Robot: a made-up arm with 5 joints. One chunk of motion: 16 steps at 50 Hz.
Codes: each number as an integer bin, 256 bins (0 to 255) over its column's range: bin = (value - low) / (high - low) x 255, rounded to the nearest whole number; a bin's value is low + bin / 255 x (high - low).
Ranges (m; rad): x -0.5..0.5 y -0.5..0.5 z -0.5..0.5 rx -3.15..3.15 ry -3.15..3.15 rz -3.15..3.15
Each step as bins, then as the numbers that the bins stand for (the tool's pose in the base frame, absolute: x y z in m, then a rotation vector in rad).
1 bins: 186 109 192 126 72 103
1 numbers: 0.2294 -0.0725 0.2529 -0.0371 -1.3712 -0.6053
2 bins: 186 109 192 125 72 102
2 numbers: 0.2294 -0.0725 0.2529 -0.0618 -1.3712 -0.6300
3 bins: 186 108 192 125 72 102
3 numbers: 0.2294 -0.0765 0.2529 -0.0618 -1.3712 -0.6300
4 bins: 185 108 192 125 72 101
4 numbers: 0.2255 -0.0765 0.2529 -0.0618 -1.3712 -0.6547
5 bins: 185 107 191 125 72 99
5 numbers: 0.2255 -0.0804 0.2490 -0.0618 -1.3712 -0.7041
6 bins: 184 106 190 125 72 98
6 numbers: 0.2216 -0.0843 0.2451 -0.0618 -1.3712 -0.7288
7 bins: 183 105 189 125 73 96
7 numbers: 0.2176 -0.0882 0.2412 -0.0618 -1.3465 -0.7782
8 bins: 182 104 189 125 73 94
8 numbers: 0.2137 -0.0922 0.2412 -0.0618 -1.3465 -0.8276
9 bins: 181 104 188 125 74 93
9 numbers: 0.2098 -0.0922 0.2373 -0.0618 -1.3218 -0.8524
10 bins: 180 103 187 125 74 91
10 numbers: 0.2059 -0.0961 0.2333 -0.0618 -1.3218 -0.9018
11 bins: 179 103 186 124 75 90
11 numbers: 0.2020 -0.0961 0.2294 -0.0865 -1.2971 -0.9265
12 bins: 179 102 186 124 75 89
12 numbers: 0.2020 -0.1000 0.2294 -0.0865 -1.2971 -0.9512
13 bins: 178 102 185 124 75 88
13 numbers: 0.1980 -0.1000 0.2255 -0.0865 -1.2971 -0.9759
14 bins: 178 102 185 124 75 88
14 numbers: 0.1980 -0.1000 0.2255 -0.0865 -1.2971 -0.9759
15 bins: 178 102 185 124 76 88
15 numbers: 0.1980 -0.1000 0.2255 -0.0865 -1.2724 -0.9759
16 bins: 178 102 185 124 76 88
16 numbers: 0.1980 -0.1000 0.2255 -0.0865 -1.2724 -0.9759
